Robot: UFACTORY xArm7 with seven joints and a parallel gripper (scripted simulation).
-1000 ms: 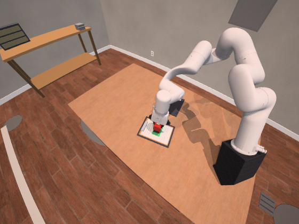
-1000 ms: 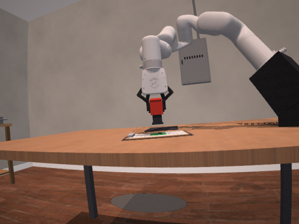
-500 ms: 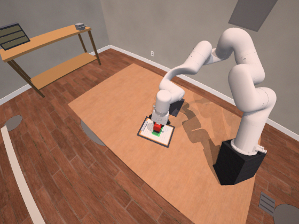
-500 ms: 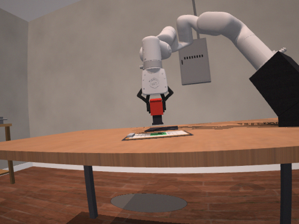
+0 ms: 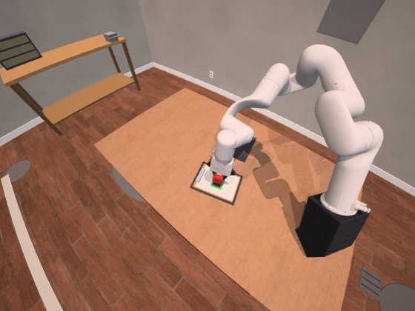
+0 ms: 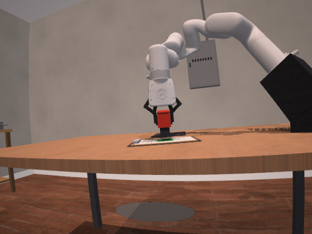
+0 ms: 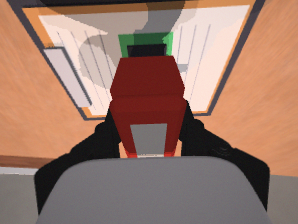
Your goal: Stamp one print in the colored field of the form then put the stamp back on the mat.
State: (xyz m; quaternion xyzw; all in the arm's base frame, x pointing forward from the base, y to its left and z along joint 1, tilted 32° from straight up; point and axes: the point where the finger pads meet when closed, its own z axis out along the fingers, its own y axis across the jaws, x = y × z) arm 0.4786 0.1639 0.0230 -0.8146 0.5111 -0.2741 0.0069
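Right now my hand is 80 mm above the form, 10 mm to the right of it and 10 mm short of it. The rest, counted from my hand: dark mat 290 mm to the right, 80 mm below, 80 mm ahead; red stamp 20 mm below; black stamp base 50 mm below.
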